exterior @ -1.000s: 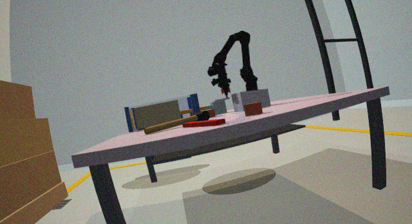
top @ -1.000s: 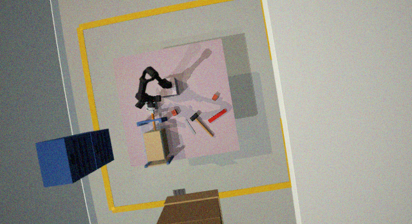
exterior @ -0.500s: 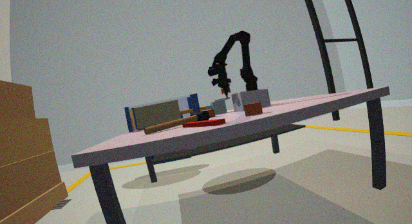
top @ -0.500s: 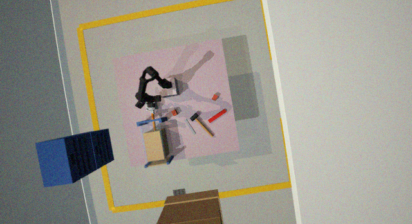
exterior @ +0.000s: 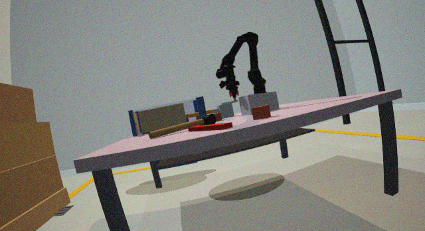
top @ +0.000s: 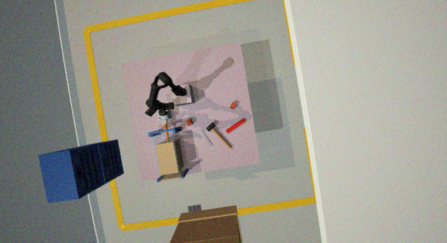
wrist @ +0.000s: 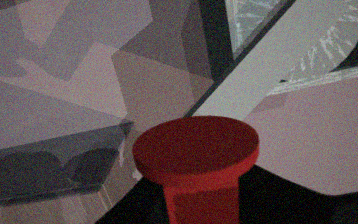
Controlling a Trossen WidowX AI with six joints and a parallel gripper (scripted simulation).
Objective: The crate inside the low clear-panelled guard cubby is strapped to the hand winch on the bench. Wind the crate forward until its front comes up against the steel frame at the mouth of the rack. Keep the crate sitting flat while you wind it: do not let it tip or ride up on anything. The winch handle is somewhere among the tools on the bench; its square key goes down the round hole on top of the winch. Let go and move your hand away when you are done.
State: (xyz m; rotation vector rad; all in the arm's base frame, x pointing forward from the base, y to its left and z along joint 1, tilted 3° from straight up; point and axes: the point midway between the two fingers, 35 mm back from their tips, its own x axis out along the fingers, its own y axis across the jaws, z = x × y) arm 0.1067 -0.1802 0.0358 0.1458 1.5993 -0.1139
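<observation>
My gripper tip is 2 cm short of the winch handle, 3 cm to the left of it and 1 cm above it. From my gripper tip the other things lie so: grey winch: 4 cm ahead, 9 cm to the right, 8 cm below; then blue steel frame: 21 cm ahead, 10 cm to the right, 1 cm below; then red knob: 2 cm above.
</observation>
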